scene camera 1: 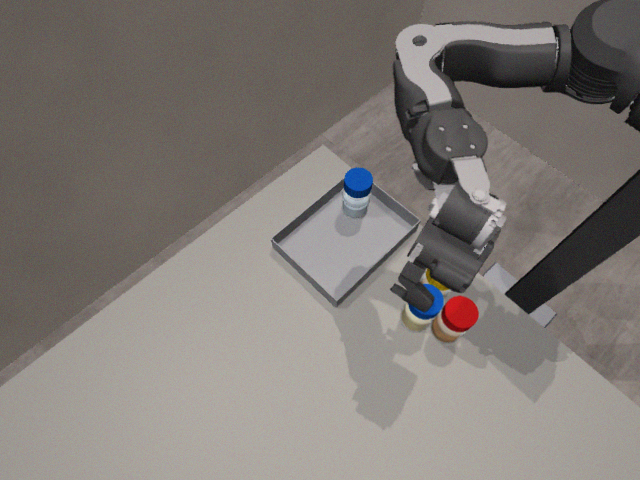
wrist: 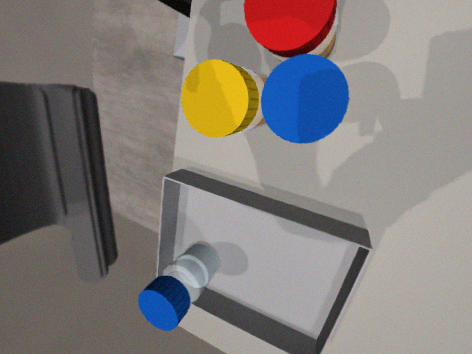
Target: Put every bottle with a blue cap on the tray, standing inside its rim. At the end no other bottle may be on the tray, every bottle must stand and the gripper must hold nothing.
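Note:
A blue-capped clear bottle (scene camera 1: 357, 192) (wrist: 187, 275) stands inside the tray (scene camera 1: 320, 253) (wrist: 295, 270), near its far corner in the scene view. A second blue-capped bottle (scene camera 1: 435, 301) (wrist: 305, 98), with a pale yellow body, stands on the table outside the tray. My gripper (scene camera 1: 412, 297) is open and empty, above this second bottle and partly covering its cap in the scene view. In the wrist view one finger shows at the left and the bottle's cap lies to the right of it.
A red-capped bottle (scene camera 1: 458, 316) (wrist: 290, 22) and a yellow-capped bottle (scene camera 1: 438, 282) (wrist: 215, 98) stand close beside the second blue-capped one. The arm partly hides the yellow cap in the scene view. The table edge runs near the yellow-capped bottle.

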